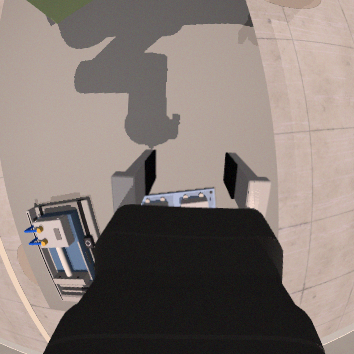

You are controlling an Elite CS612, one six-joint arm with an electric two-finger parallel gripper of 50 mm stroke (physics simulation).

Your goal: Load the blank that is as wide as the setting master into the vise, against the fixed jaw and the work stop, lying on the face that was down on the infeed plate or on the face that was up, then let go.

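Frame: origin at the arm's base, x ahead, y left, z up, level; metres.
Seen in the pictures: gripper, between the fingertips: (189, 165).
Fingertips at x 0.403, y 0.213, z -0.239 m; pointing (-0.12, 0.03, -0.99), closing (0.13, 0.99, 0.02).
Offsets run from my fingertips to a thing's top centre. "spot": to the spot under its first point. Level surfaces: height alone.
My gripper (189, 165) is open and empty, its two fingers wide apart above the table. A light blue plate {dx +0.235, dy -0.036, dz -0.353 m} (173, 197) shows partly between and below the fingers, its lower part hidden behind the black gripper body. Grey blocks {dx +0.142, dy +0.007, dz -0.317 m} (194, 201) with small round pins sit on it; which is a blank or the setting master cannot be told. At the lower left stands a vise-like fixture with a blue bed {spot: dx +0.230, dy -0.287, dz -0.301 m} (79, 251), a grey block {dx +0.165, dy -0.315, dz -0.264 m} (56, 233) with blue and yellow fittings, and a pale rod. The gripper body hides its right side in part.
The grey-beige table {dz -0.361 m} (220, 90) carries the arm's dark shadow at top and centre. Its right edge borders a tiled floor (320, 165). A green surface (60, 9) shows at the top left.
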